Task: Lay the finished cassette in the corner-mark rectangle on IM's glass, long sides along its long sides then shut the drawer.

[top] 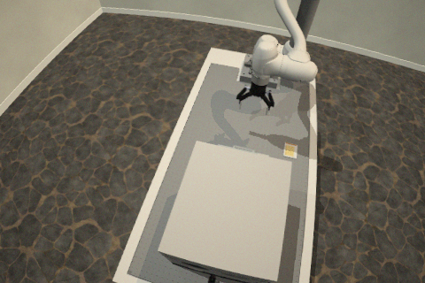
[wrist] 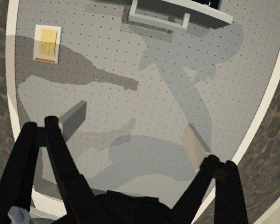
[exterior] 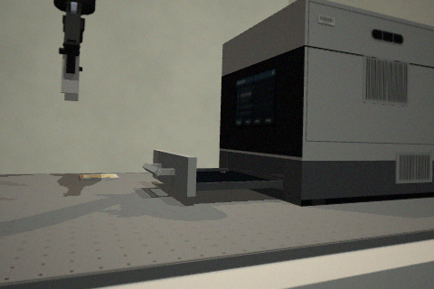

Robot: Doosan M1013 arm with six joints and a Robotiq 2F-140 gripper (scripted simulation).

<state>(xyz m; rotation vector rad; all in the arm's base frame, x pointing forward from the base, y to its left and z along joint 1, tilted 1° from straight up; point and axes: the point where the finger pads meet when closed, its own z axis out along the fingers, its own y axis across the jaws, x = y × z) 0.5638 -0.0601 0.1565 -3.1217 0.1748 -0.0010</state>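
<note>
Right now my hand is 100 mm short of the cassette FINISHED, 260 mm to the right of it and 200 mm above it.
</note>
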